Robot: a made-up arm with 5 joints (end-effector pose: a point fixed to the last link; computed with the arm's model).
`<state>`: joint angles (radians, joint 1 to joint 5).
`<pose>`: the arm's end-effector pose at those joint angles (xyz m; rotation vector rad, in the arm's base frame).
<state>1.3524 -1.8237 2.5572 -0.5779 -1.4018</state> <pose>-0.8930 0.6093 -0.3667 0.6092 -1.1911 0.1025</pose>
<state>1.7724 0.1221 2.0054 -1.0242 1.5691</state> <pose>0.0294 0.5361 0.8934 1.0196 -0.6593 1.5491</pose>
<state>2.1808 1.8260 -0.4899 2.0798 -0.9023</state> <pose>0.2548 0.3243 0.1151 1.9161 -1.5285 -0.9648</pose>
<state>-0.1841 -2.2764 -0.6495 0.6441 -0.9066</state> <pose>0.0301 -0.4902 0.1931 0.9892 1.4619 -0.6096</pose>
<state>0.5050 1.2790 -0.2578 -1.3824 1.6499</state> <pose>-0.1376 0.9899 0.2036 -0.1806 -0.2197 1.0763</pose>
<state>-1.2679 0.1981 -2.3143 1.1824 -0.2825</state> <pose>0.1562 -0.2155 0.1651 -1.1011 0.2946 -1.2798</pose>
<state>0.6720 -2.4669 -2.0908 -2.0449 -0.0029</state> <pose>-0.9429 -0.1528 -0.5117 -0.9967 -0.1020 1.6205</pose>
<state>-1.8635 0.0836 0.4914 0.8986 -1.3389</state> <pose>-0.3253 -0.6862 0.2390 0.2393 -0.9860 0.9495</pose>
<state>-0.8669 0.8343 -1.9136 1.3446 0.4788</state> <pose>-0.1383 -0.0491 0.0792 -1.2041 0.2314 -1.0069</pose>
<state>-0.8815 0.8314 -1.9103 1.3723 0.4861</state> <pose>-0.1449 -0.0597 0.0716 -1.2209 0.2511 -0.9915</pose>
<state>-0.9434 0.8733 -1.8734 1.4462 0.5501</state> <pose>-0.1701 -0.0856 0.0429 -1.2862 0.2610 -0.9056</pose>
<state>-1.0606 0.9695 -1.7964 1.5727 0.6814</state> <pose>-0.2072 -0.1435 -0.0044 -1.4053 0.2594 -0.7611</pose>
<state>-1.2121 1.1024 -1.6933 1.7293 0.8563</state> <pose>-0.2290 -0.2362 -0.0519 -1.5474 0.2518 -0.6243</pose>
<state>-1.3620 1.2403 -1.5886 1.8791 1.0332</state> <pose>-0.2189 -0.3350 -0.0844 -1.6647 0.2431 -0.5482</pose>
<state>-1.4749 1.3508 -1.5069 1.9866 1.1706</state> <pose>-0.1914 -0.4051 -0.1011 -1.7295 0.2338 -0.5274</pose>
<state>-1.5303 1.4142 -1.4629 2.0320 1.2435</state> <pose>-0.1714 -0.4346 -0.1087 -1.7515 0.2218 -0.5260</pose>
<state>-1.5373 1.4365 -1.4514 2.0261 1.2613</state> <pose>-0.1667 -0.4343 -0.1123 -1.7532 0.2068 -0.5232</pose>
